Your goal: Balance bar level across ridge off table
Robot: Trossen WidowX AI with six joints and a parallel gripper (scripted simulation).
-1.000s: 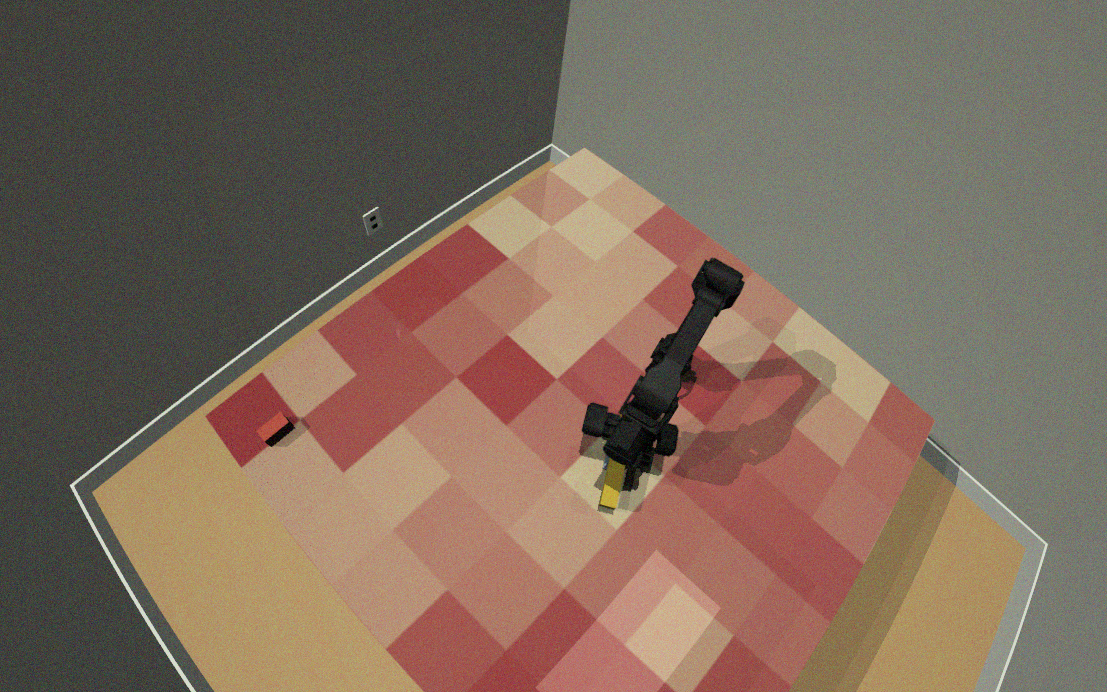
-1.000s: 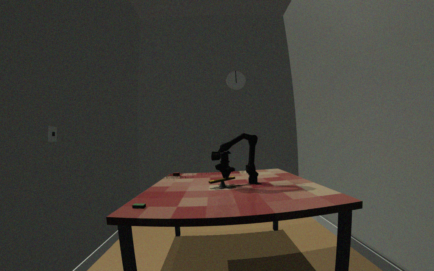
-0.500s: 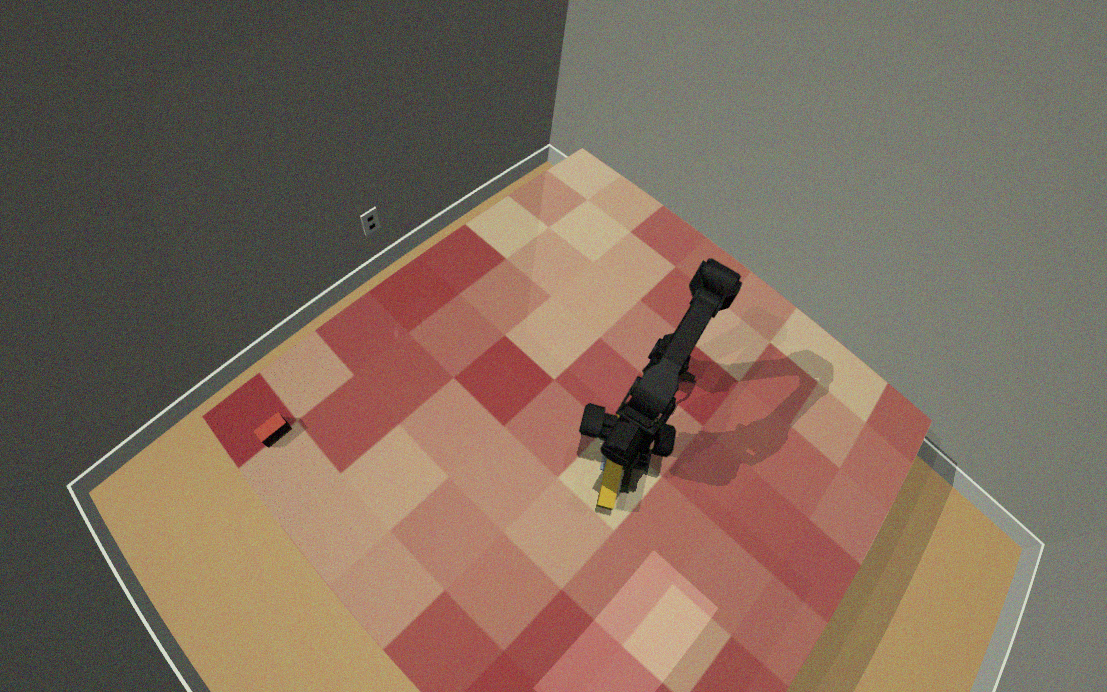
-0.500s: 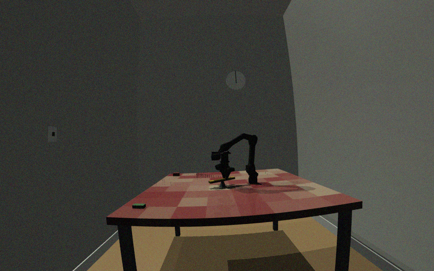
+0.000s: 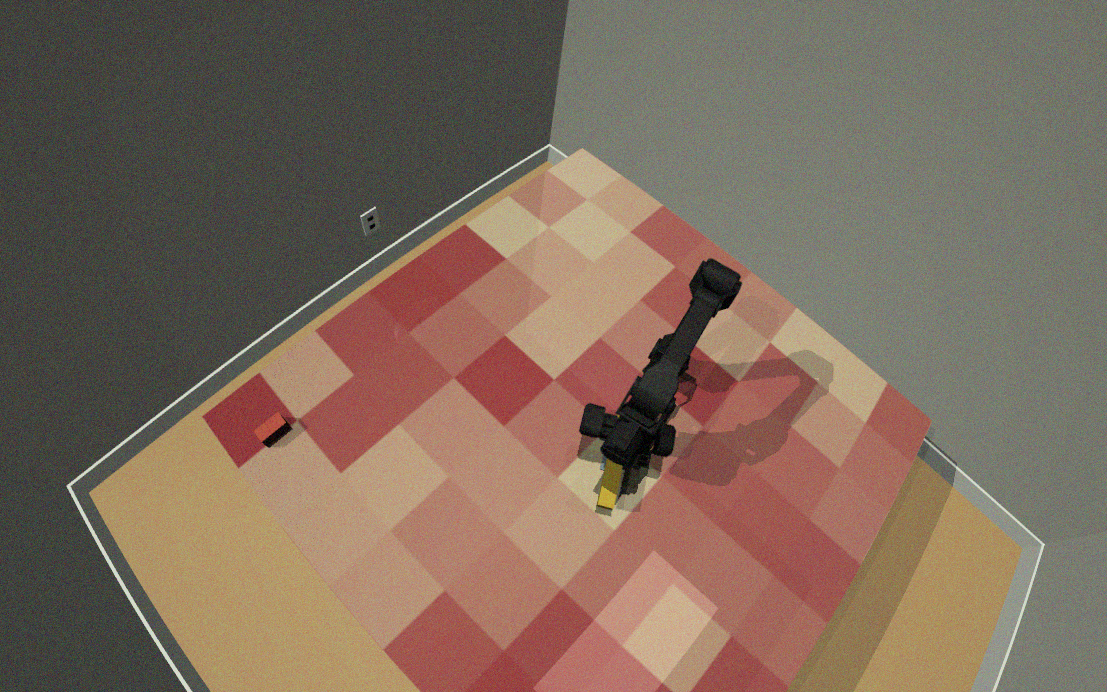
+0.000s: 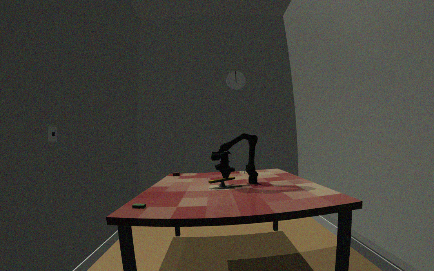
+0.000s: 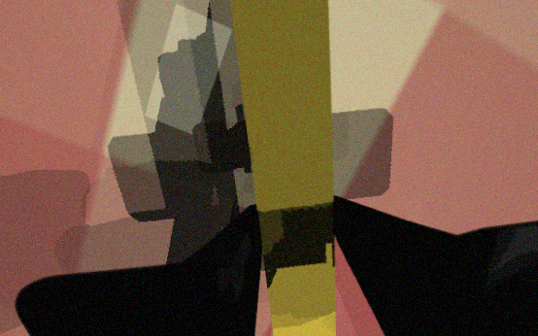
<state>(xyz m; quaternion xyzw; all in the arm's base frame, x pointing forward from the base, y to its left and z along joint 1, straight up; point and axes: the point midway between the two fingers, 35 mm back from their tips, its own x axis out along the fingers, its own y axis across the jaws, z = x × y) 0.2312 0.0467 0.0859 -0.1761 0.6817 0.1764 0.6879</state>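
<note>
Now: the yellow bar 3 cm ahead of my gripper tip and 1 cm to the left of it. Also, from my gripper tip: orange-red block (51 cm ahead, 55 cm to the right, 4 cm below); then small green block (51 cm ahead, 45 cm to the left, 4 cm below).
</note>
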